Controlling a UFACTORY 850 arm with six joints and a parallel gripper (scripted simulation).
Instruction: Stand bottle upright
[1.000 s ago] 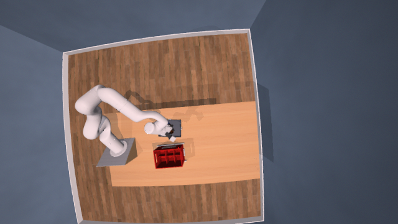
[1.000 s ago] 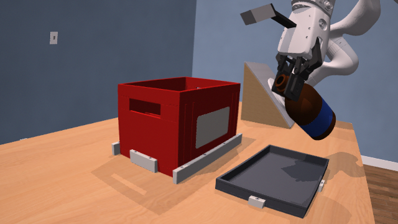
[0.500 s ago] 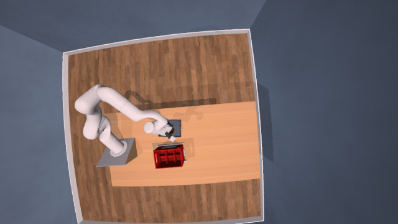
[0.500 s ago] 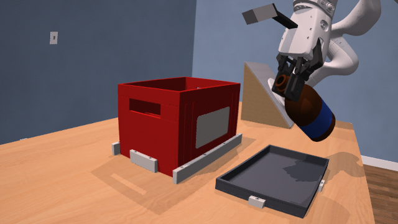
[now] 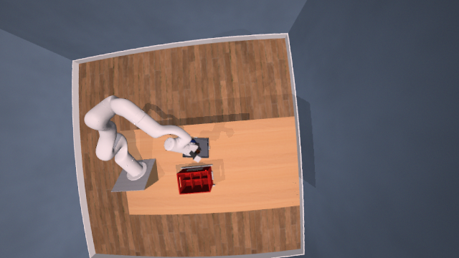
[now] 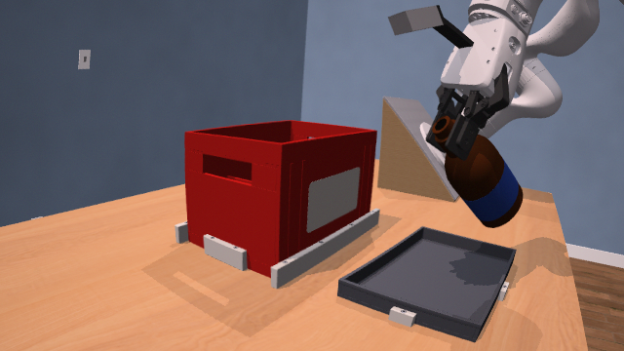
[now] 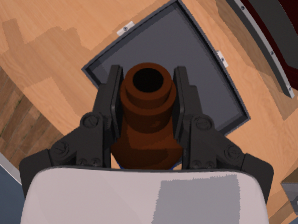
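Right now my hand is 4 cm above the brown bottle, 3 cm to the right of it and 3 cm past it. The rest, counted from my hand: dark grey tray 19 cm below, 7 cm behind, 1 cm to the left; red crate 27 cm to the right, 12 cm below, 9 cm behind.
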